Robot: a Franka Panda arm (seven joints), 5 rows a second.
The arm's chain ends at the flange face. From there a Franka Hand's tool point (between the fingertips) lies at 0.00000 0.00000 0.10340 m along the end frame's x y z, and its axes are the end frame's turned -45 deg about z.
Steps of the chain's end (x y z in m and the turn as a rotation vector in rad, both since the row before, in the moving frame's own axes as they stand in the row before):
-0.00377, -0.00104, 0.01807, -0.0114, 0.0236, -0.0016
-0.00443, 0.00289, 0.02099, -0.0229, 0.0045, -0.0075
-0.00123, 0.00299, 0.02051, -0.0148, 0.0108, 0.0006
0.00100, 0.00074, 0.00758, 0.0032, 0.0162, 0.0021
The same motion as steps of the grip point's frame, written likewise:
-0.00104, -0.00084, 0.01803, -0.0247, 0.0086, -0.0016
-0.00651, 0.00092, 0.02096, -0.0194, -0.0130, -0.0075
-0.00328, 0.00312, 0.02049, -0.0181, -0.0028, 0.0006
0.00160, 0.00218, 0.00757, -0.0092, 0.0137, 0.0021

